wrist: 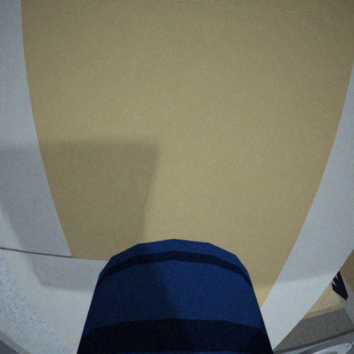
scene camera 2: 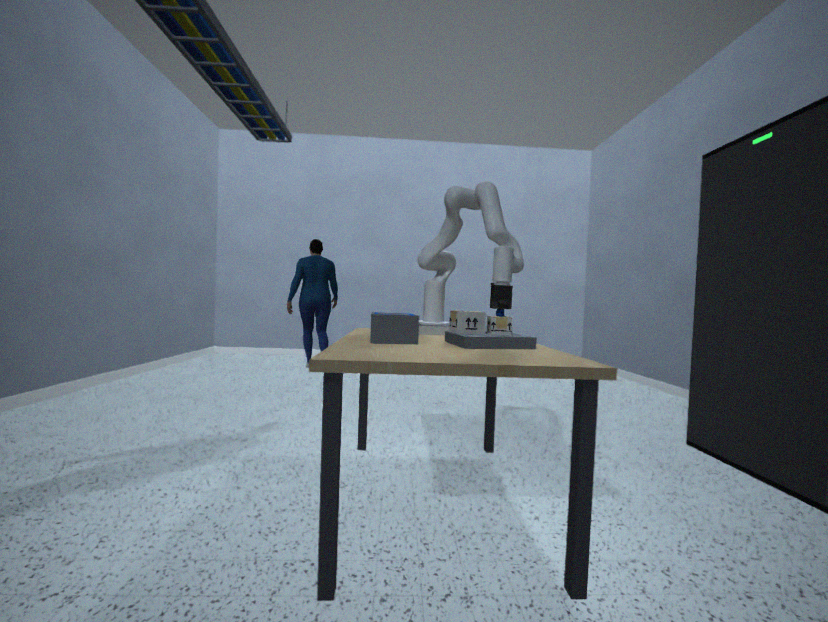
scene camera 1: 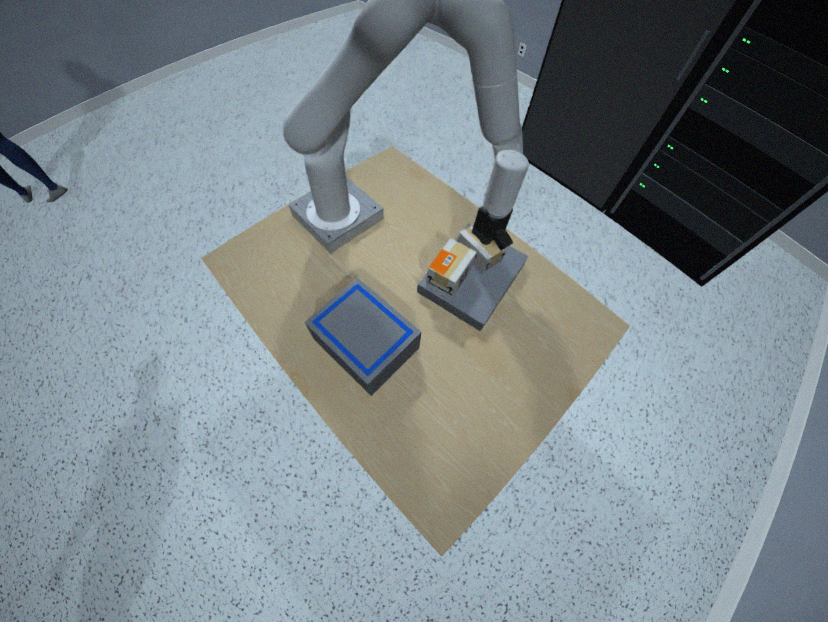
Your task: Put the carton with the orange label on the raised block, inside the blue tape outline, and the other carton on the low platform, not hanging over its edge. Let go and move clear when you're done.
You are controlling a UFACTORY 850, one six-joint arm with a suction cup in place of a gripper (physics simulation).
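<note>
My suction cup is shut on the plain carton, pressed to its tan top. That carton is level, at the low platform's back part, at or very slightly above its surface; contact and its fit at the back edge cannot be told. The orange-label carton stands upright on the low platform, near its left corner in scene camera 1, close beside the plain carton. The raised block bears the blue tape outline, with no carton inside it.
The wooden table carries both supports and the arm's base. A dark server rack stands on the floor past the table. A person stands behind the table, to the left.
</note>
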